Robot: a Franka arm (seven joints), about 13 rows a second.
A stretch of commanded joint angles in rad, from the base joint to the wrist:
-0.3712 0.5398 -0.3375 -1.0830 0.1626 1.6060 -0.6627
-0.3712 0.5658 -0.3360 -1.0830 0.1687 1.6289 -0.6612
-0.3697 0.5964 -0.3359 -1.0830 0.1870 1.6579 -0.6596
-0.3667 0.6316 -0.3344 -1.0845 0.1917 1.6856 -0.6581
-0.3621 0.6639 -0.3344 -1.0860 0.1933 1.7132 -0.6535
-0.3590 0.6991 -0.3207 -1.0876 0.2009 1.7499 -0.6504
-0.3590 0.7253 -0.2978 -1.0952 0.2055 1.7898 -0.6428
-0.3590 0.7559 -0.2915 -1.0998 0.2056 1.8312 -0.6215
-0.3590 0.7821 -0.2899 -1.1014 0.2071 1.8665 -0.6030
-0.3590 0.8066 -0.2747 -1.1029 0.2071 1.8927 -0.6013
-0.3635 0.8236 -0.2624 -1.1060 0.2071 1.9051 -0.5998
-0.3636 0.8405 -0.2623 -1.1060 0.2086 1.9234 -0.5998
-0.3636 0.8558 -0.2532 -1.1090 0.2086 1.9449 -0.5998
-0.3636 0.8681 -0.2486 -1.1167 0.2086 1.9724 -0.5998
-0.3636 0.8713 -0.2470 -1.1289 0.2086 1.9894 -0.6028
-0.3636 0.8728 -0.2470 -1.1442 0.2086 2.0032 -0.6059
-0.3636 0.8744 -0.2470 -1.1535 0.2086 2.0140 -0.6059
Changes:
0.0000 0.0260 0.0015 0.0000 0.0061 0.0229 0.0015
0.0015 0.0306 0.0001 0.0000 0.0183 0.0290 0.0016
0.0030 0.0352 0.0015 -0.0015 0.0047 0.0277 0.0015
0.0046 0.0323 0.0000 -0.0015 0.0016 0.0276 0.0046
0.0031 0.0352 0.0137 -0.0016 0.0076 0.0367 0.0031
0.0000 0.0262 0.0229 -0.0076 0.0046 0.0399 0.0076
0.0000 0.0306 0.0063 -0.0046 0.0001 0.0414 0.0213
0.0000 0.0262 0.0016 -0.0016 0.0015 0.0353 0.0185
0.0000 0.0245 0.0152 -0.0015 0.0000 0.0262 0.0017
-0.0045 0.0170 0.0123 -0.0031 0.0000 0.0124 0.0015
-0.0001 0.0169 0.0001 0.0000 0.0015 0.0183 0.0000
0.0000 0.0153 0.0091 -0.0030 0.0000 0.0215 0.0000
0.0000 0.0123 0.0046 -0.0077 0.0000 0.0275 0.0000
0.0000 0.0032 0.0016 -0.0122 0.0000 0.0170 -0.0030
0.0000 0.0015 0.0000 -0.0153 0.0000 0.0138 -0.0031
0.0000 0.0016 0.0000 -0.0093 0.0000 0.0108 0.0000

